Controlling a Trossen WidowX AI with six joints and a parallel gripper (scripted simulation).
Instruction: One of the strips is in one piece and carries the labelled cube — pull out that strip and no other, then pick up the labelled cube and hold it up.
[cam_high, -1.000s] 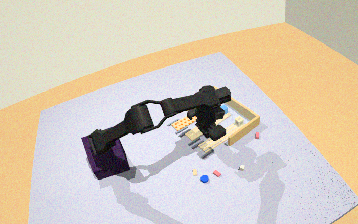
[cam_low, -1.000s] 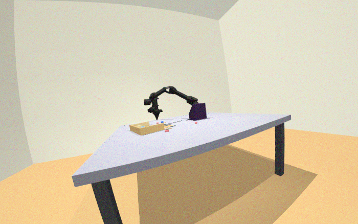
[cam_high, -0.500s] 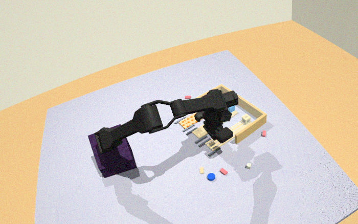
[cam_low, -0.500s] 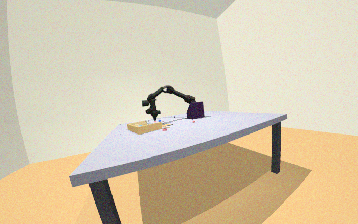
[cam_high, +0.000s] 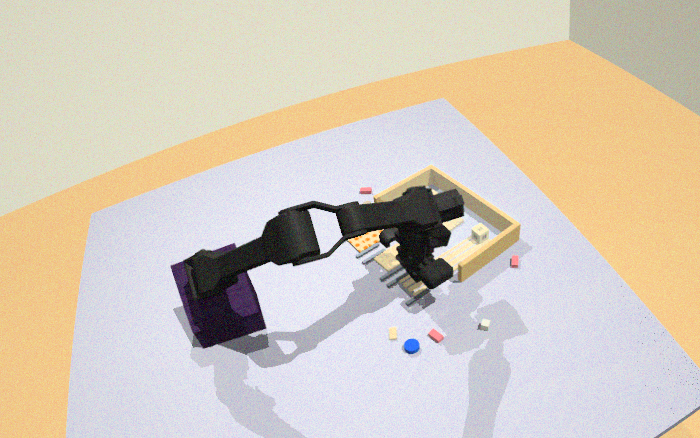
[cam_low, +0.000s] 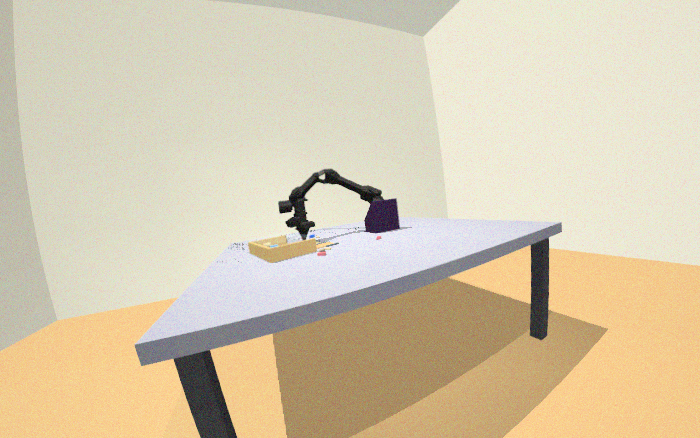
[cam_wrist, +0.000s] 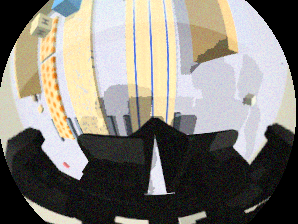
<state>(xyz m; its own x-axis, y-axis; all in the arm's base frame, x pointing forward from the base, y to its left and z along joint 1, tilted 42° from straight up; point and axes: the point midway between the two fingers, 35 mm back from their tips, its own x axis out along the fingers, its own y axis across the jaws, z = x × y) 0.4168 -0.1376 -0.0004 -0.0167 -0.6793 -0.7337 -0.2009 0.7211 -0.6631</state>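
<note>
My gripper tip is 90 mm short of the strip, 20 mm to the right of it and 10 mm above it. The rest, counted from my gripper tip: blue disc (150 mm to the right, 80 mm behind).
</note>
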